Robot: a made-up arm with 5 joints.
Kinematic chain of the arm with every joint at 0, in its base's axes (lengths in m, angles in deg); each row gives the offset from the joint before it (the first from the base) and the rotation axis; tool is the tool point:
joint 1: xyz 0 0 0.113 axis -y
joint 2: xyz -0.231 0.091 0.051 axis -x
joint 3: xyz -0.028 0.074 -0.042 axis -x
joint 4: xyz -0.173 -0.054 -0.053 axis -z
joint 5: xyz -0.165 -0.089 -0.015 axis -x
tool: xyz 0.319 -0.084 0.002
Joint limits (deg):
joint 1: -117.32..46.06
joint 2: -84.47..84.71
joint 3: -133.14..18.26
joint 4: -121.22..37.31
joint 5: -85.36..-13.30
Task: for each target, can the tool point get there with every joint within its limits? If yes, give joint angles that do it. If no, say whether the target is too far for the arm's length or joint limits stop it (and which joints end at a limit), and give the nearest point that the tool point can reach.
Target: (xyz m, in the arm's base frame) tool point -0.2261 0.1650 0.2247
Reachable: yes | joints -61.28 42.61 -99.18 -43.17 -26.09
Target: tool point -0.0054 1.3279 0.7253
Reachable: no: too far | nearest point -0.0037 0.4730 0.5293 | short by 0.877 m
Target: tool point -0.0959 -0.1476 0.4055
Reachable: yes | joints -86.93 50.99 -37.11 6.39 -28.53
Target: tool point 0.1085 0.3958 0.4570
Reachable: yes | joints -74.30 -68.84 -101.51 8.79 -50.36
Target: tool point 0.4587 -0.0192 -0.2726
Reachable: no: joint limits stop it (at a limit: joint 1) | nearest point 0.0034 0.0373 -0.2656 | short by 0.459 m
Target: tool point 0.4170 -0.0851 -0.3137
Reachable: no: joint limits stop it (at a limit: joint 1) | nearest point -0.0029 0.0037 -0.2789 | short by 0.431 m
